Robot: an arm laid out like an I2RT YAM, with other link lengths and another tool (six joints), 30 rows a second.
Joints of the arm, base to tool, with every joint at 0 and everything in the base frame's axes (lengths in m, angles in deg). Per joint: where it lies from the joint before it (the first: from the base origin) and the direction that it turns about. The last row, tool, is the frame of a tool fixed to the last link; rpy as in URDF.
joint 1: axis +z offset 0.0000 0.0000 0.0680
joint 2: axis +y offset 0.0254 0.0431 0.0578
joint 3: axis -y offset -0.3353 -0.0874 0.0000
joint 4: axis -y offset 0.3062 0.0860 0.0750
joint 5: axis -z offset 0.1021 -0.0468 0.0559
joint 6: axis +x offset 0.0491 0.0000 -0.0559
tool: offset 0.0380 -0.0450 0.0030 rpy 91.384 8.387 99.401
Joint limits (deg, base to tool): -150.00..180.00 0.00..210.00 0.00..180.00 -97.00..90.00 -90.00..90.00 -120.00..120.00
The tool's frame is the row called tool.
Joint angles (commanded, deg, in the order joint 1, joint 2, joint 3, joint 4, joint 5, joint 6), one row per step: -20.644, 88.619, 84.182, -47.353, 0.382, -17.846; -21.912, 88.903, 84.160, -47.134, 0.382, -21.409; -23.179, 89.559, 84.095, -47.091, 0.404, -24.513; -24.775, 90.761, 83.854, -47.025, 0.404, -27.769; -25.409, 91.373, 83.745, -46.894, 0.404, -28.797; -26.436, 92.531, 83.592, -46.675, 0.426, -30.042; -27.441, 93.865, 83.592, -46.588, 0.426, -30.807
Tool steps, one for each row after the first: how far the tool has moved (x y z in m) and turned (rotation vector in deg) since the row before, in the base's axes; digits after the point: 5 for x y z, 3 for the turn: -0.00077, -0.00943, -0.00024, -2.011, 0.902, 1.533; -0.00028, -0.00985, -0.00409, -1.504, 1.381, 1.173; 0.00005, -0.01295, -0.00972, -1.211, 2.070, 1.013; 0.00037, -0.00550, -0.00495, -0.291, 0.796, 0.200; 0.00066, -0.00931, -0.00938, -0.176, 1.310, -0.019; 0.00065, -0.00948, -0.01023, 0.188, 1.309, -0.369
